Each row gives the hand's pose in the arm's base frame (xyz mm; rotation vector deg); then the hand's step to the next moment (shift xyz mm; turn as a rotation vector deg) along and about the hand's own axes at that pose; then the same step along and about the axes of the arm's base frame.
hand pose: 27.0 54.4 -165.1 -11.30 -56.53 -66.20
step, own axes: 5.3 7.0 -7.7 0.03 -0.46 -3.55
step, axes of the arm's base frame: 10.4 -5.1 1.8 1.57 -2.34 -2.21
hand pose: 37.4 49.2 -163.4 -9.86 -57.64 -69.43
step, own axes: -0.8 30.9 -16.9 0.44 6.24 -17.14
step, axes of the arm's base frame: 35.1 2.6 1.5 14.65 -8.14 -7.22
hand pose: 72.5 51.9 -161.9 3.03 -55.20 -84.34
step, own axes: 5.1 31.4 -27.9 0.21 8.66 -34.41
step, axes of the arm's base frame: 40.1 -13.4 2.7 26.43 -16.42 -17.05
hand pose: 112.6 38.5 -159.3 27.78 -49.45 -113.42
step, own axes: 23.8 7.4 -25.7 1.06 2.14 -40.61
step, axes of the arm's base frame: 7.9 -32.8 -12.1 26.09 -17.19 -26.05
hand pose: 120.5 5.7 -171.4 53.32 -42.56 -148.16
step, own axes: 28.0 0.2 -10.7 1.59 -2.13 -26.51
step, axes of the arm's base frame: -13.9 -16.2 -21.1 16.02 -8.71 -19.43
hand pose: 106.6 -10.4 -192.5 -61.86 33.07 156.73
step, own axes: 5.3 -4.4 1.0 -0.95 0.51 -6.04
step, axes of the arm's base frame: -3.3 4.4 -4.3 4.34 -2.89 -3.23
